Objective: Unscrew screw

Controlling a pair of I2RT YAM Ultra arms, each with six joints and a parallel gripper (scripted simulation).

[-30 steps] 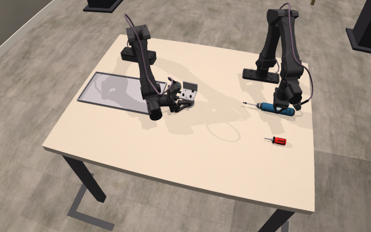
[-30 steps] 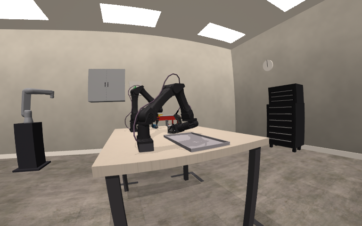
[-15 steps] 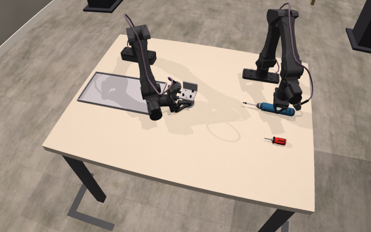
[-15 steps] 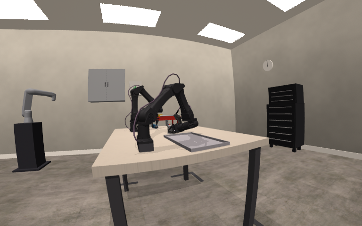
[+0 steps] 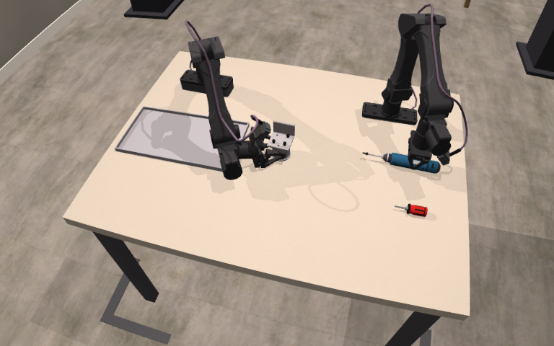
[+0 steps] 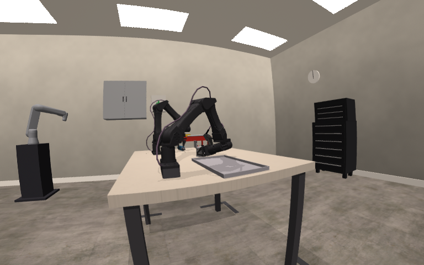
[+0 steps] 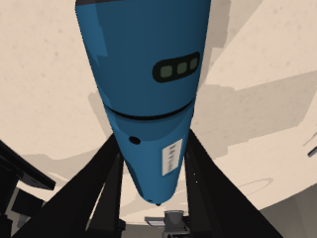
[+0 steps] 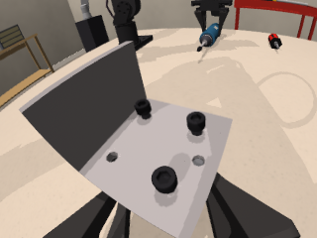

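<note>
Right now my right hand is 5 cm below the grey L-shaped bracket. Round my right hand: shallow grey tray: 35 cm to the right, 2 cm below; then small red-handled screwdriver: 14 cm ahead, 43 cm to the left, 1 cm below.
</note>
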